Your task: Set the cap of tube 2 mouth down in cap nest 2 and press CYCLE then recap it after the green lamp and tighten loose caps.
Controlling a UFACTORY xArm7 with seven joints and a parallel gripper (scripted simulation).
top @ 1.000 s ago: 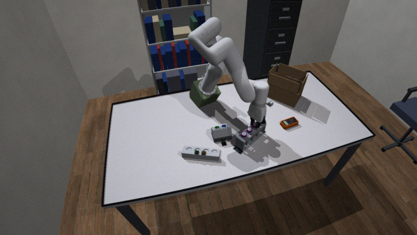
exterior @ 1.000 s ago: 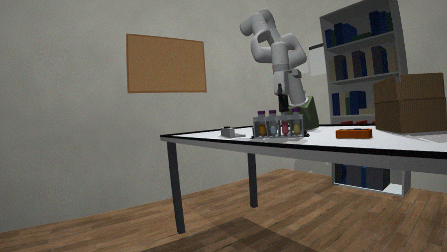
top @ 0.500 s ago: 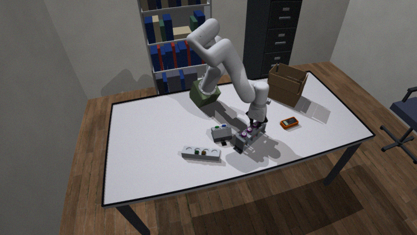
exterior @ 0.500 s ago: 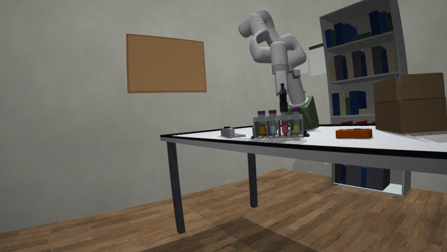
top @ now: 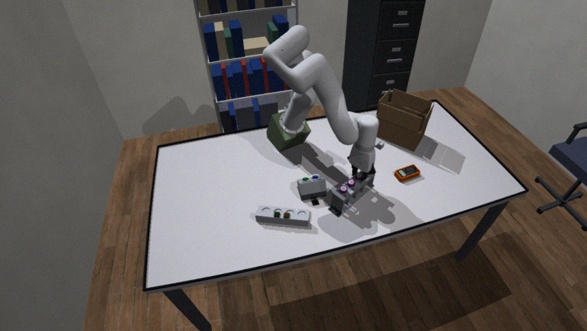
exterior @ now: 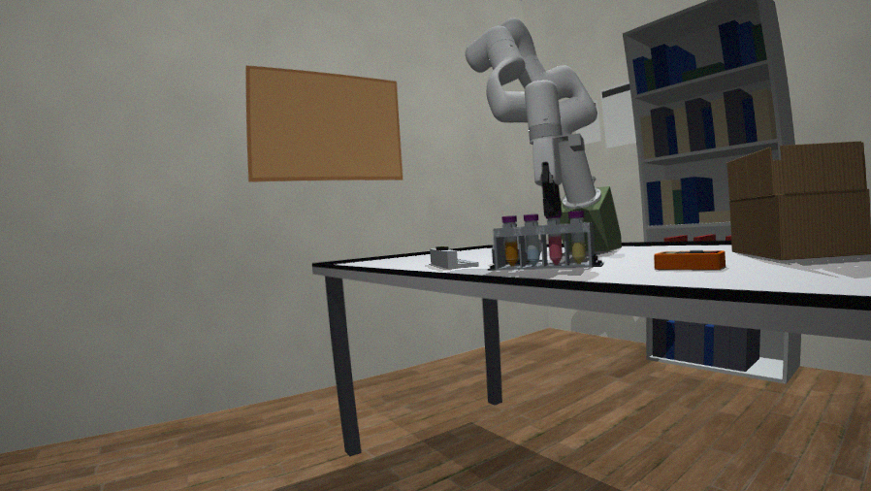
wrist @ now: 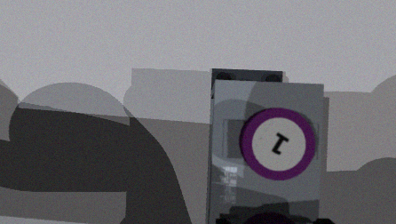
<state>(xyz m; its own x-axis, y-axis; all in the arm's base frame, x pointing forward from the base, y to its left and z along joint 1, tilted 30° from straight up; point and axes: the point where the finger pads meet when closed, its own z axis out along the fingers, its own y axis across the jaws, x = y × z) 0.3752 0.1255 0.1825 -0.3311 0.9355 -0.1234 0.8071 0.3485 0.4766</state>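
Now: the cap marked 1 5 cm to the left of my hand, 2 cm below it and 2 cm behind it. Round my hand: blue key (15 cm to the right, 12 cm behind, 7 cm below); then key housing (18 cm to the right, 10 cm behind, 8 cm below); then green key (19 cm to the right, 13 cm behind, 7 cm below).
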